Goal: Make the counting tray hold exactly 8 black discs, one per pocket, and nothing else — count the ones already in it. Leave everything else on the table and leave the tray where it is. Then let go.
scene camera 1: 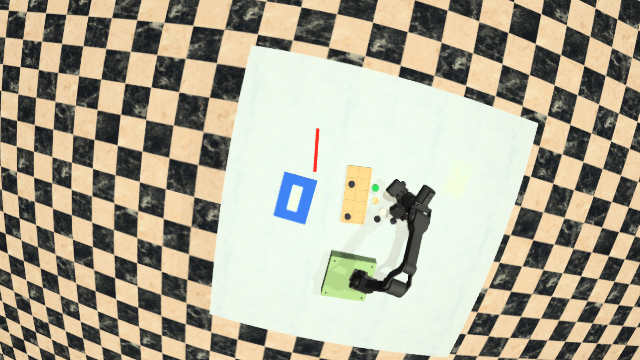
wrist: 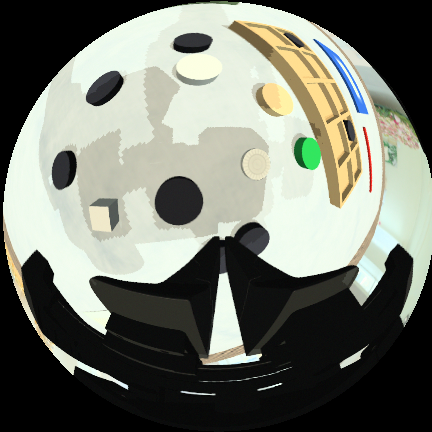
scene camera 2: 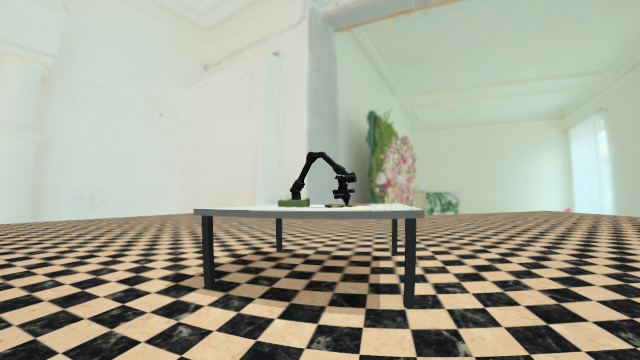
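The wooden counting tray [scene camera 1: 365, 220] [wrist: 311, 111] holds a black disc [scene camera 1: 351, 184] [wrist: 349, 130] and a second black disc [scene camera 1: 347, 216] [wrist: 294, 40] in separate pockets. My gripper [scene camera 2: 347, 203] [wrist: 221, 241] is shut low over the table beside the tray, with a very narrow gap between its tips. One black disc [wrist: 223, 260] lies flat under the tips, partly hidden by them. Another black disc [wrist: 253, 238] lies against it. More black discs [wrist: 179, 200] [wrist: 64, 170] [wrist: 104, 88] [wrist: 193, 42] lie loose on the table. The fingertips are hidden in the overhead view.
A green disc [scene camera 1: 375, 188] [wrist: 309, 153], a tan disc [scene camera 1: 375, 200] [wrist: 276, 99], a white disc [scene camera 1: 382, 212] [wrist: 199, 67], a ridged cream disc [wrist: 255, 164] and a cream cube [wrist: 103, 216] lie nearby. A blue frame [scene camera 1: 280, 195] and red stick [scene camera 1: 316, 150] lie beyond the tray.
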